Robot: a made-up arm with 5 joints. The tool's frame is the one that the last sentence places. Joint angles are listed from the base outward.
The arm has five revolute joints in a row. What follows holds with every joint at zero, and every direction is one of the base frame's. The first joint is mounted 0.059 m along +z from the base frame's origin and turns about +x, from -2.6 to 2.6 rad. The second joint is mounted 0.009 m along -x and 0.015 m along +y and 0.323 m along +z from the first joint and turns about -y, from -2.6 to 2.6 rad. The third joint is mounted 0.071 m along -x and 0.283 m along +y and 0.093 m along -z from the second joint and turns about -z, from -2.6 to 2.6 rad. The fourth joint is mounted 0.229 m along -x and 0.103 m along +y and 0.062 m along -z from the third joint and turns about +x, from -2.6 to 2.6 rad. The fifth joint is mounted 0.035 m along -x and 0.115 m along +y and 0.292 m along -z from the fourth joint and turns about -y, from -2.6 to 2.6 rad. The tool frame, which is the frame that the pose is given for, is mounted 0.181 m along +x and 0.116 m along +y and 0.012 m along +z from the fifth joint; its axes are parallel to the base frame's.
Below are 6 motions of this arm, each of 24 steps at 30 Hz.
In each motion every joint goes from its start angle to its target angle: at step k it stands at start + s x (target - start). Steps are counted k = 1, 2, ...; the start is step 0. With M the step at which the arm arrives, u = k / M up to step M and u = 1 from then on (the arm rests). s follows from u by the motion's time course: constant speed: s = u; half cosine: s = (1 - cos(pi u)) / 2; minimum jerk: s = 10 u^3 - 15 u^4 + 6 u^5.
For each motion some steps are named. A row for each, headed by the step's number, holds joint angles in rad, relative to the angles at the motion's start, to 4 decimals.
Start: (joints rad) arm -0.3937 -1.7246 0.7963 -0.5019 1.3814
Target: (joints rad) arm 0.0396 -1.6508 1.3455 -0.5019 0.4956
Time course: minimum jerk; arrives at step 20
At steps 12, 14, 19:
12: 0.2958 0.0504 0.3749 0.0000 -0.6046
14: 0.3626 0.0618 0.4596 0.0000 -0.7413
19: 0.4328 0.0737 0.5486 0.0000 -0.8848

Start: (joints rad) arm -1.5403 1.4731 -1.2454 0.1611 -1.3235
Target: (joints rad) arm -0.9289 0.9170 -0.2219 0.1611 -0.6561
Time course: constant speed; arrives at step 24
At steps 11, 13, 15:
11: 0.2802 -0.2549 0.4691 0.0000 0.3059
13: 0.3312 -0.3012 0.5544 0.0000 0.3615
15: 0.3821 -0.3476 0.6397 0.0000 0.4171

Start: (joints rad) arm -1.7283 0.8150 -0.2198 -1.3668 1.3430
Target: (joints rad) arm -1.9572 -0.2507 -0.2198 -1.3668 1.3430
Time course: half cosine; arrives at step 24
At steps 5, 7, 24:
5: -0.0237 -0.1101 0.0000 0.0000 0.0000
7: -0.0448 -0.2085 0.0000 0.0000 0.0000
24: -0.2289 -1.0657 0.0000 0.0000 0.0000

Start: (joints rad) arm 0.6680 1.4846 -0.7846 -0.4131 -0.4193
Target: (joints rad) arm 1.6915 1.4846 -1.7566 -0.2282 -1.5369
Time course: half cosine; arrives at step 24
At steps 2, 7, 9, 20, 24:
2: 0.0174 0.0000 -0.0166 0.0032 -0.0190
7: 0.2002 0.0000 -0.1901 0.0362 -0.2186
9: 0.3159 0.0000 -0.3000 0.0571 -0.3450
20: 0.9549 0.0000 -0.9069 0.1725 -1.0427
24: 1.0235 0.0000 -0.9720 0.1849 -1.1176

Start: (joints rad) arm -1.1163 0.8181 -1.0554 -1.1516 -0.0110
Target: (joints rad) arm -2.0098 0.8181 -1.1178 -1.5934 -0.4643
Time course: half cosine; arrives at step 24
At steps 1, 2, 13, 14, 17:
1: -0.0038 0.0000 -0.0003 -0.0019 -0.0019
2: -0.0152 0.0000 -0.0011 -0.0075 -0.0077
13: -0.5051 0.0000 -0.0353 -0.2497 -0.2562
14: -0.5624 0.0000 -0.0393 -0.2781 -0.2853
17: -0.7187 0.0000 -0.0502 -0.3554 -0.3646

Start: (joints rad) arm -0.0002 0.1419 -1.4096 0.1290 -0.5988
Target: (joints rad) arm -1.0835 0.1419 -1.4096 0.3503 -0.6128
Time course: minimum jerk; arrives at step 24
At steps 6, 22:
6: -0.1121 0.0000 0.0000 0.0229 -0.0014
22: -1.0778 0.0000 0.0000 0.2202 -0.0139

